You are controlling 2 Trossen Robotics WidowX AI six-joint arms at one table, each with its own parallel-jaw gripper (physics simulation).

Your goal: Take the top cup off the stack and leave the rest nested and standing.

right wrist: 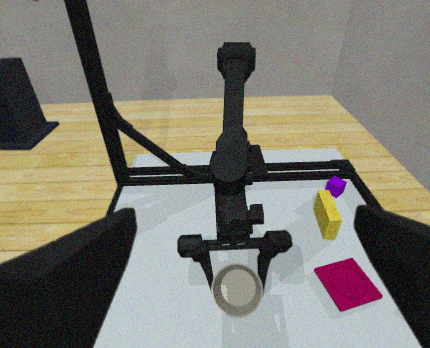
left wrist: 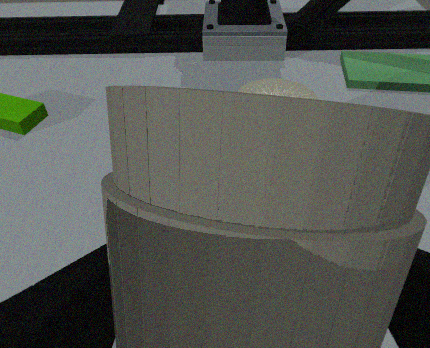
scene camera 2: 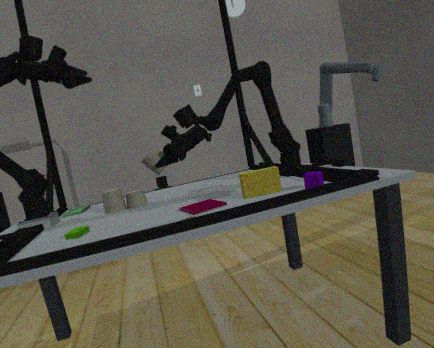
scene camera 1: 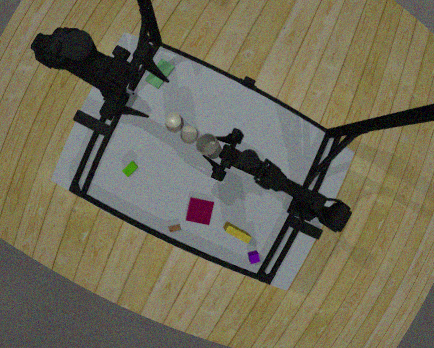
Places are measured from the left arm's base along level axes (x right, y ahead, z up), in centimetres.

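Pixels of known places: left gripper, fingertip midpoint: [right wrist: 238, 299] [left wrist: 245, 249] [scene camera 2: 154, 166] [scene camera 1: 207, 146]; right gripper, fingertip midpoint: [right wrist: 245, 217] [scene camera 2: 89, 76] [scene camera 1: 158, 99]; left arm's base, link origin: [scene camera 2: 292, 167] [scene camera 1: 302, 206]; right arm's base, link origin: [left wrist: 243, 14] [scene camera 2: 37, 217] [scene camera 1: 120, 98].
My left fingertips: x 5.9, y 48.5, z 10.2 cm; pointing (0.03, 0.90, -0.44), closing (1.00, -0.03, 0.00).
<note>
Ahead of a thing's pixels: the offset from my left fingertips to its top centre. "spot": to the spot under its first point.
My left gripper [scene camera 1: 210, 147] [scene camera 2: 159, 164] [right wrist: 238, 299] is shut on beige nested cups @[dx +0.1, dy -0.4, dz +6.6 cm] [scene camera 1: 208, 145] [scene camera 2: 151, 161] [right wrist: 237, 296], held tilted above the table with the mouth away from the wrist. In the left wrist view, one cup wall [left wrist: 265, 160] rises out of the rim of an outer cup @[dx -0.2, dy -1.6, dz +4.9 cm] [left wrist: 250, 285]. Two beige cup shapes stand upside down on the table, side by side: a taller one @[dx +4.3, dy +16.0, dz -5.2 cm] [scene camera 1: 174, 121] [scene camera 2: 113, 201] and a shorter one @[dx +2.4, dy +8.4, dz -7.2 cm] [scene camera 1: 189, 133] [scene camera 2: 136, 199]. Whether either hides nested cups cannot be seen. My right gripper [scene camera 1: 158, 98] is open, empty and high above the table.
A magenta square @[spot: dx -24.7, dy -8.3, dz -11.6 cm] [scene camera 1: 200, 211] [scene camera 2: 203, 206] [right wrist: 348, 284], yellow block @[dx -26.5, dy -25.4, dz -5.4 cm] [scene camera 1: 237, 233] [scene camera 2: 260, 182] [right wrist: 327, 215], purple cube @[dx -34.7, dy -37.6, dz -8.4 cm] [scene camera 1: 254, 257] [right wrist: 336, 186], small brown block @[dx -35.8, dy -1.1, dz -11.6 cm] [scene camera 1: 174, 228], bright green block @[dx -20.3, dy +25.5, dz -10.9 cm] [scene camera 1: 130, 168] [scene camera 2: 77, 232] and pale green slab [scene camera 1: 160, 73] lie around. A black frame [scene camera 1: 245, 80] edges the table.
</note>
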